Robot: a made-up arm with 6 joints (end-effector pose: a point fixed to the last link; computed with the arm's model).
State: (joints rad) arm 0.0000 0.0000 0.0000 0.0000 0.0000 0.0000
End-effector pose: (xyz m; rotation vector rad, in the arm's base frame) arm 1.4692 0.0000 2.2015 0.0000 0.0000 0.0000
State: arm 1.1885 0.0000 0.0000 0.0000 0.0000 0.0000
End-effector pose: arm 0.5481 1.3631 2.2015 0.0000 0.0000 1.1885
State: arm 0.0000 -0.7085 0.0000 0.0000 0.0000 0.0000
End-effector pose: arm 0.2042 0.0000 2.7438 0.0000 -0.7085 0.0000
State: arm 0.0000 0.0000 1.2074 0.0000 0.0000 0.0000
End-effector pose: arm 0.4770 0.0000 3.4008 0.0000 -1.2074 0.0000
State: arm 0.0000 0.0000 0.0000 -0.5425 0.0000 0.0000
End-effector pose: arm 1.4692 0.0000 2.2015 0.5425 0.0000 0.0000
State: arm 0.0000 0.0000 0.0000 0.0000 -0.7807 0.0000
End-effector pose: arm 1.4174 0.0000 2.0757 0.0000 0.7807 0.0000
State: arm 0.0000 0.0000 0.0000 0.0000 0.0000 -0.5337
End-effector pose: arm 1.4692 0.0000 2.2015 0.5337 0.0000 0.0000
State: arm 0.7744 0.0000 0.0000 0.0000 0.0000 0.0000
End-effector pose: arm 1.0502 1.0274 2.2015 0.0000 0.0000 0.7744
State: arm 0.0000 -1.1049 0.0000 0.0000 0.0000 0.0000
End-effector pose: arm -0.5686 0.0000 2.6291 0.0000 -1.1049 0.0000
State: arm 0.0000 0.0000 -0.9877 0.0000 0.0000 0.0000
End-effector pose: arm 0.9555 0.0000 1.0076 0.0000 0.9877 0.0000
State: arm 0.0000 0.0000 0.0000 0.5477 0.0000 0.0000
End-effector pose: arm 1.4692 0.0000 2.2015 -0.5477 0.0000 0.0000
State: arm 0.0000 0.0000 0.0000 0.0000 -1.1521 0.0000
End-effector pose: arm 1.3631 0.0000 2.0381 0.0000 1.1521 0.0000
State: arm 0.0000 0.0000 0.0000 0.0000 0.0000 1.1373
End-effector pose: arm 1.4692 0.0000 2.2015 -1.1373 0.0000 0.0000
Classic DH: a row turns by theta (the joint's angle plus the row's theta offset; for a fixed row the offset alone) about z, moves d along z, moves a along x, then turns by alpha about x. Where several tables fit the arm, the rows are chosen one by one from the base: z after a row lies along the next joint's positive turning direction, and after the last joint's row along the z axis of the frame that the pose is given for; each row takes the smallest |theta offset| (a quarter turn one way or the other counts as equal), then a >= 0, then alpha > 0; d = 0 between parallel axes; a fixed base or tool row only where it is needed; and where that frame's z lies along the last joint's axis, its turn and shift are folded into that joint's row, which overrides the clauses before.
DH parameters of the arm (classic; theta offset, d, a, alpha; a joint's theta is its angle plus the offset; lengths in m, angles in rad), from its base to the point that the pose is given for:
joint 1: 0 0.7625 0.1035 -1.5708
joint 2: -1.5708 0 1.3192 3.1416
joint 3: 0 0 0.1198 -1.5708
joint 4: 0 -1.1869 0 1.5708
joint 5: 0 0 0 -1.5708
joint 6: 1.5708 -0.1788 0 1.5708
tool (fixed): -1.5708 0 0 0

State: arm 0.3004 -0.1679 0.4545 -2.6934 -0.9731 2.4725
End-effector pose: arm 0.7277 0.2925 3.0193 0.2559 -1.4366 0.8343
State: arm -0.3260 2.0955 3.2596 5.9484 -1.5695 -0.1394
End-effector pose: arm 1.6860 -0.5080 1.1725 0.2696 0.3840 -0.0182
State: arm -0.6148 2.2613 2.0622 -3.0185 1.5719 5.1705
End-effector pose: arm 1.8436 -1.3286 -0.3689 -0.9837 1.4457 1.2662
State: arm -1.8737 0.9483 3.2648 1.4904 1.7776 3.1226
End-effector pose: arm 0.0780 -0.3351 2.2858 -0.6920 0.3358 -0.2907
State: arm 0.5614 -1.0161 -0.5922 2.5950 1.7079 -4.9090
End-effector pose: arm -0.0028 0.1070 1.9067 1.2348 1.7639 -0.4361
